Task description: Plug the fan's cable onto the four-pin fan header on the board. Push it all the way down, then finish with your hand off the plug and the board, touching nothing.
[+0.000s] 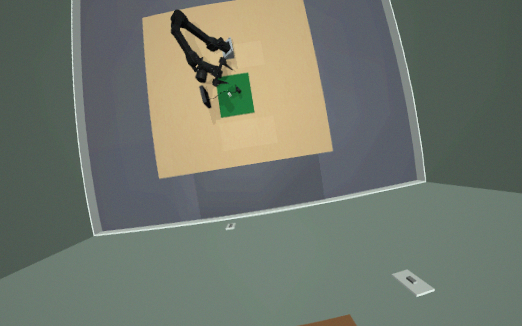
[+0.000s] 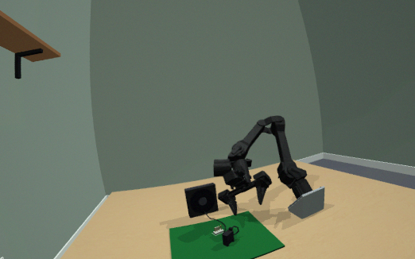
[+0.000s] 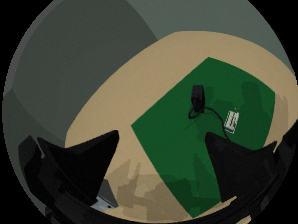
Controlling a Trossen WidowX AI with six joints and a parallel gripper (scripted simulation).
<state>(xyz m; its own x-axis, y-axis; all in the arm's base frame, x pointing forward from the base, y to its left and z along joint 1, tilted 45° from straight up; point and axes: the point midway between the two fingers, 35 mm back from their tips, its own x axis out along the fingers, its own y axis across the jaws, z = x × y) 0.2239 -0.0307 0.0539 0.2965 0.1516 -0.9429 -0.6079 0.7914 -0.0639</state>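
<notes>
Now: gripper tip 9 cm short of the dark fan plug, 3 cm to the right of it and 6 cm above it. The rest, counted from my gripper tip: pale four-pin header: 9 cm ahead, 4 cm to the right, 8 cm below; then green board: 10 cm ahead, 1 cm to the right, 9 cm below; then black fan: 8 cm ahead, 20 cm to the right, 2 cm below.
</notes>
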